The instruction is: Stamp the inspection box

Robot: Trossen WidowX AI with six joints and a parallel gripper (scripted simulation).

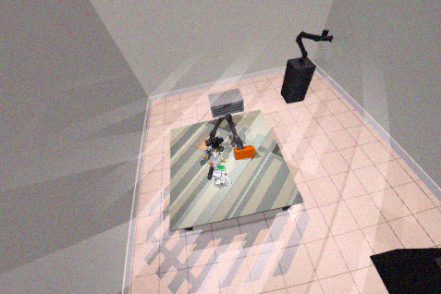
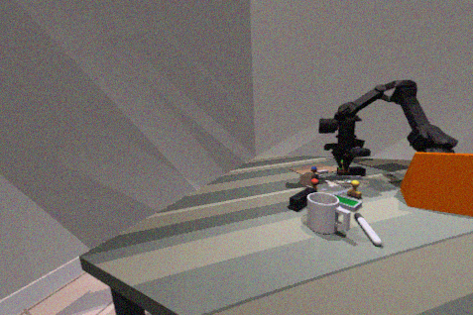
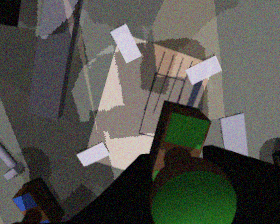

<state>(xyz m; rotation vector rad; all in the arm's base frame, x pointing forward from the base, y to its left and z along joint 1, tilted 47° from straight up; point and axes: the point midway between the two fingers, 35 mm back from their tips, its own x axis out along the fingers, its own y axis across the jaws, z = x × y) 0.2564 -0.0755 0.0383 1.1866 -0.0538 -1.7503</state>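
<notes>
Now: gripper tip 1 cm short of the tan card, 1 cm to the left of it and 8 cm above it. Also, from my gripper tip: green-knobbed stamp right at my gripper tip; yellow-knobbed stamp 4 cm behind, 12 cm to the left, 5 cm below; blue stamp 12 cm ahead, 3 cm to the right, 5 cm below.
</notes>
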